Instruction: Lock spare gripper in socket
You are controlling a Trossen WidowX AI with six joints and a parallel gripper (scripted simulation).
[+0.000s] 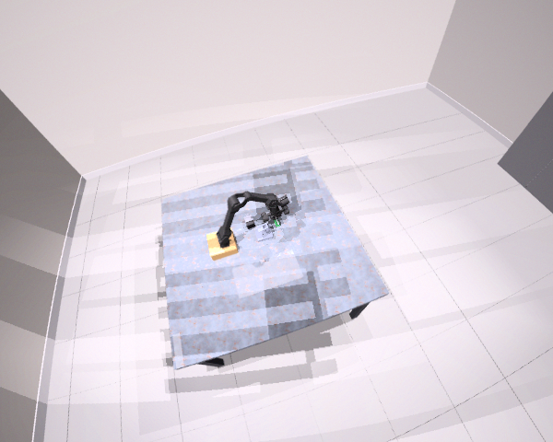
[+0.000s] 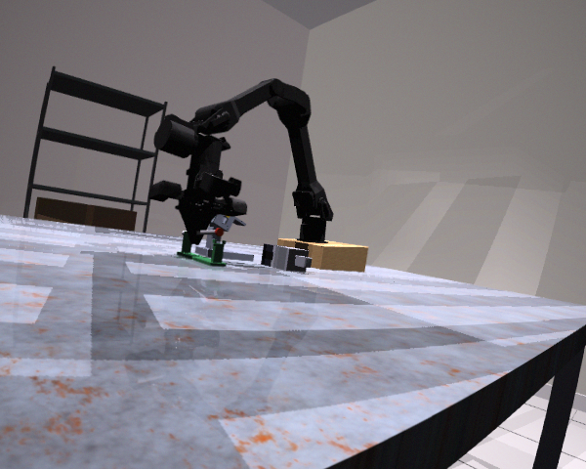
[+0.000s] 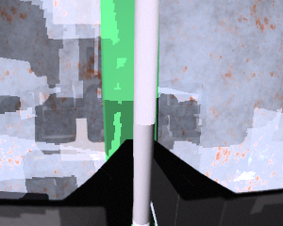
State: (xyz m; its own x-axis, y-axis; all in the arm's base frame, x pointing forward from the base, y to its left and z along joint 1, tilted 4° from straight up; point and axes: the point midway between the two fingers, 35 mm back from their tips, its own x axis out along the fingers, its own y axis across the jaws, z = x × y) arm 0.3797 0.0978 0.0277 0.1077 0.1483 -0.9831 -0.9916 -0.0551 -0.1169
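Now: the green mount 2 cm to the left of my gripper tip. From my gripper tip the other things lie so: spare gripper (19 cm behind, 5 cm to the left); then socket (10 cm behind, 8 cm to the right, 2 cm above).
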